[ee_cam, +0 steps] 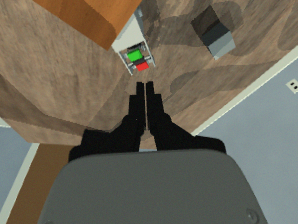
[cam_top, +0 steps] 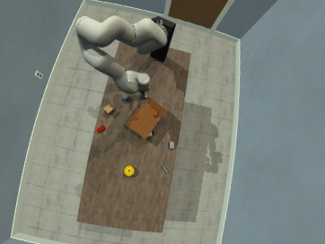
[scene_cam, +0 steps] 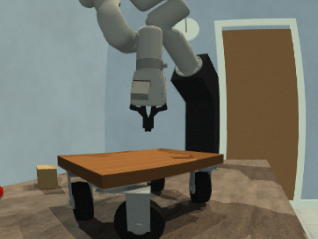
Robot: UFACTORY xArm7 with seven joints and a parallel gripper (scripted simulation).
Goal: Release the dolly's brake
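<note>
My gripper is now 2 cm past the brake pedal and 11 cm above it. The rest, counted from my hand: grey cube 1 cm ahead, 15 cm to the right, 17 cm below; then red block 33 cm ahead, 32 cm to the right, 18 cm below; then tan cube 15 cm ahead, 28 cm to the right, 16 cm below.
</note>
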